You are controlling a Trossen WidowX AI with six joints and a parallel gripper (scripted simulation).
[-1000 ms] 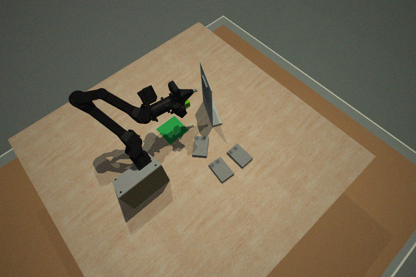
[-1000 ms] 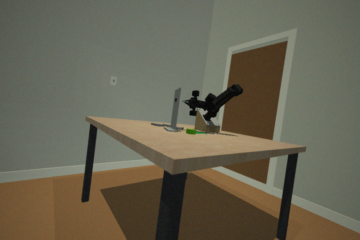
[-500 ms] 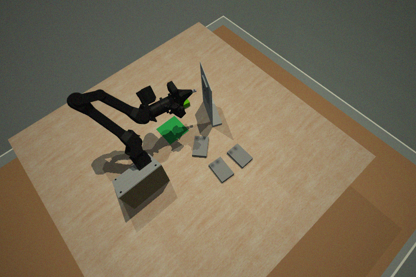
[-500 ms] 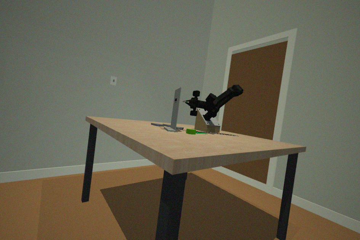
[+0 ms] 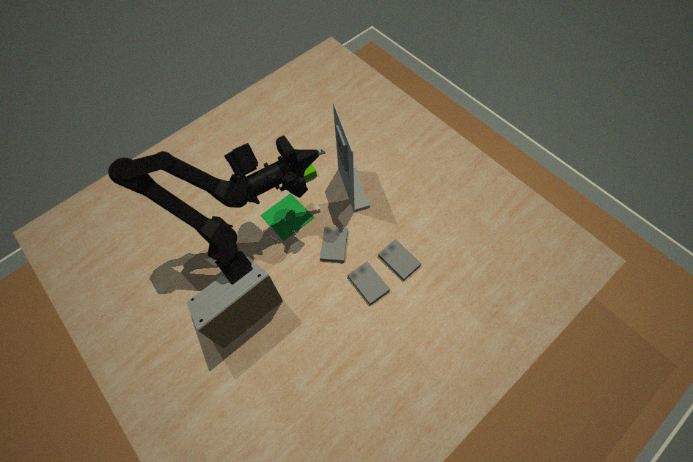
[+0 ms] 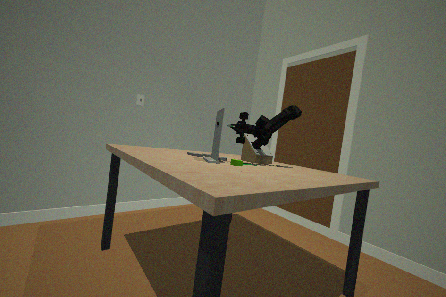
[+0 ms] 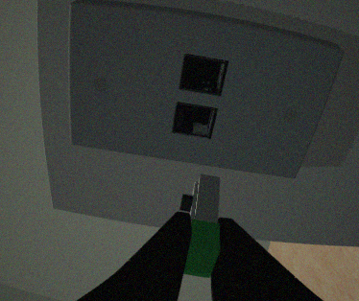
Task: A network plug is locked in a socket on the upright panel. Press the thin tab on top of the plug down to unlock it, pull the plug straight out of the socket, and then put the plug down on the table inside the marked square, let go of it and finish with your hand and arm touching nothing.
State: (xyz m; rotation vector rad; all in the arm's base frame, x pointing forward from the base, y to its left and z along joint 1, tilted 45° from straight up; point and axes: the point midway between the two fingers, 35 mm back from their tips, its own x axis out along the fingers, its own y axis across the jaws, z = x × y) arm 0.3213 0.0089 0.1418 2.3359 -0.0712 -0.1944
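Right now the green marked square is 13 cm behind my gripper tip, 2 cm to the left of it and 22 cm below it. Round my gripper tip: network plug (right at my gripper tip); upright grey panel (7 cm ahead, 4 cm to the right, 8 cm below).
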